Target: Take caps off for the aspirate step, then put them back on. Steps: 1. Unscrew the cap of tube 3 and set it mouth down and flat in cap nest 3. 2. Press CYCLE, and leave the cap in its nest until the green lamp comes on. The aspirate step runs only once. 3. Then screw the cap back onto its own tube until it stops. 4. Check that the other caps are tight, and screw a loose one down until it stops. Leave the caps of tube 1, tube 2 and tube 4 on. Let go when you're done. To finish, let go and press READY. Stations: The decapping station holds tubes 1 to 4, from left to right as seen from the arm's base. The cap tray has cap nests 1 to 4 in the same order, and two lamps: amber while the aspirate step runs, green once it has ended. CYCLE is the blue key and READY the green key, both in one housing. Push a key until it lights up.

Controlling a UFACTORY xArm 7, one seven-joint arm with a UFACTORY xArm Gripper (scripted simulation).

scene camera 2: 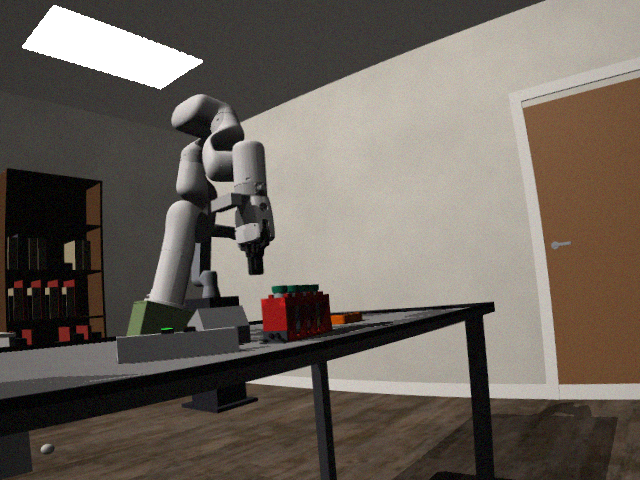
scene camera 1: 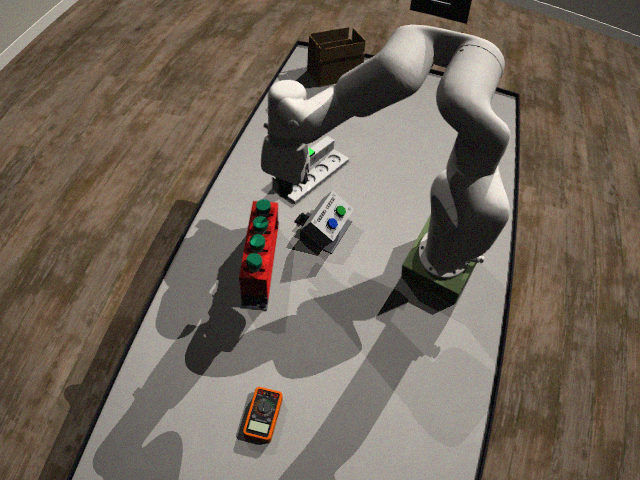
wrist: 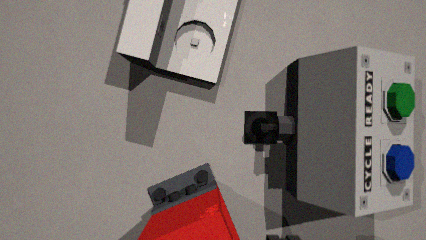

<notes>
In view: the gripper (scene camera 2: 256, 274), a brown box (scene camera 1: 327, 62), a green key (wrist: 399, 94) and a blue key (wrist: 398, 159).
The gripper is seen too in scene camera 1 (scene camera 1: 285, 193). Scene camera 2 misses the brown box: it is out of frame. The wrist view does not show the brown box: it is out of frame.
</notes>
